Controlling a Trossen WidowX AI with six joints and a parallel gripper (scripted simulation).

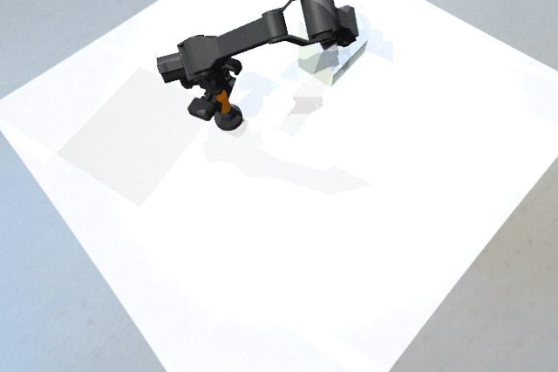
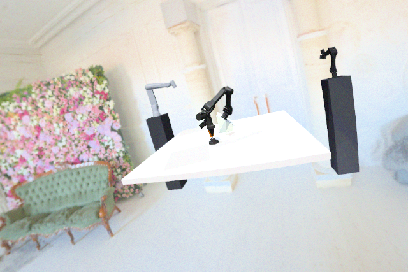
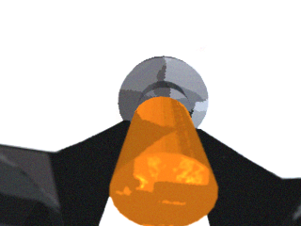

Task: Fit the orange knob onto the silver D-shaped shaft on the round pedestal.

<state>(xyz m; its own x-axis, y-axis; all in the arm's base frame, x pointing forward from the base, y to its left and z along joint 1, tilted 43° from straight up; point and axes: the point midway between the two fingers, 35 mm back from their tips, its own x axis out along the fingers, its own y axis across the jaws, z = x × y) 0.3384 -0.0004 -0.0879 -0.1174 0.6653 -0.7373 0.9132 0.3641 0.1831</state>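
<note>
Now: the orange knob 3 cm above my gripper tip. The rest, counted from my gripper tip: dark round pedestal (4 cm below).
</note>
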